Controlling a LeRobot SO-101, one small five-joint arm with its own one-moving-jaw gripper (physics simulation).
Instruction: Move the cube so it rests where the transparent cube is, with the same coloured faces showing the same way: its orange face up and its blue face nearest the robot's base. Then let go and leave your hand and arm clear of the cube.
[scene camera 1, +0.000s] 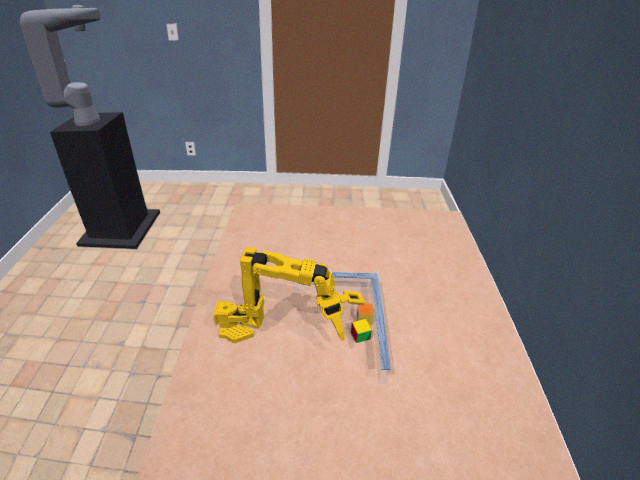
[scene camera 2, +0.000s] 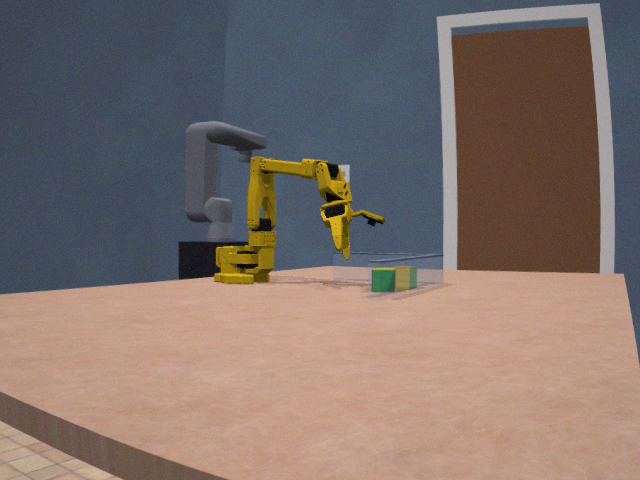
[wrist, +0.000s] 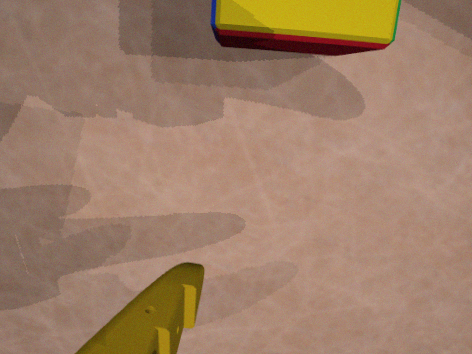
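Seen in the pictures: hand at its tool point: (scene camera 1: 334, 321) (scene camera 2: 346, 256) (wrist: 200, 288); arm's base at its link origin: (scene camera 1: 245, 326) (scene camera 2: 250, 282).
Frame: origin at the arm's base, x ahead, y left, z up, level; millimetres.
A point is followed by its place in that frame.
The solid cube (scene camera 1: 361, 330) @(y -31, x 297, z 40 mm) (scene camera 2: 383, 280) (wrist: 307, 12) @(y -20, x 285, z 40 mm) rests on the table top with its yellow face up. Its red face is toward the robot's base, and its green face is toward scene camera 1. In the wrist view a thin blue edge shows on its left. The transparent cube (scene camera 1: 365, 312) (scene camera 2: 405, 277), orange on top, stands just behind the solid one in scene camera 1. My gripper (scene camera 1: 341, 336) (scene camera 2: 345, 255) is open and empty, raised above the table on the base side of the solid cube. In the wrist view one notched jaw (wrist: 177, 300) @(y -17, x 231, z 69 mm) shows, apart from the cube.
A low see-through L-shaped wall with a blue top rail (scene camera 1: 381, 330) @(y -46, x 342, z 60 mm) (scene camera 2: 405, 258) @(y -48, x 352, z 60 mm) runs beyond the cubes and along the back. The arm's base (scene camera 1: 235, 313) @(y -10, x -18, z 62 mm) (scene camera 2: 242, 264) @(y -12, x -11, z 37 mm) is at the left on the pinkish table top (scene camera 1: 310, 413) @(y -236, x 179, z 0 mm) (scene camera 2: 320, 361) @(y -564, x 481, z 0 mm). A grey robot on a black stand is farther back.
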